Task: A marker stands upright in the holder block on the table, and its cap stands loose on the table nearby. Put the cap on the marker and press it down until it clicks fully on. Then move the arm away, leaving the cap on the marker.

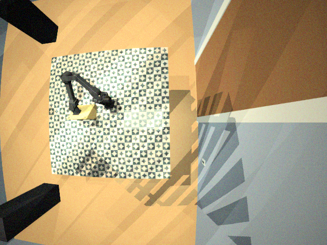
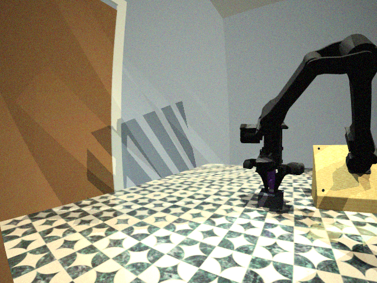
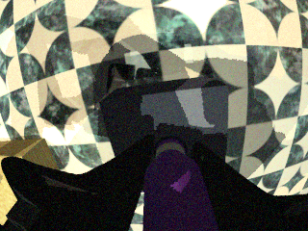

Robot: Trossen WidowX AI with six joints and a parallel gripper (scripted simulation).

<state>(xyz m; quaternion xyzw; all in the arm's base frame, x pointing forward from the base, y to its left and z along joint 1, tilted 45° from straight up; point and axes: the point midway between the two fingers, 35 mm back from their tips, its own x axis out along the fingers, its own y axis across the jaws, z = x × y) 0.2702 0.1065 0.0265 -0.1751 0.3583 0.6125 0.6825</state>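
My gripper tip is now 20 mm above the grey holder block. The rest, counted from my gripper tip: purple cap (10 mm to the right, 50 mm above).
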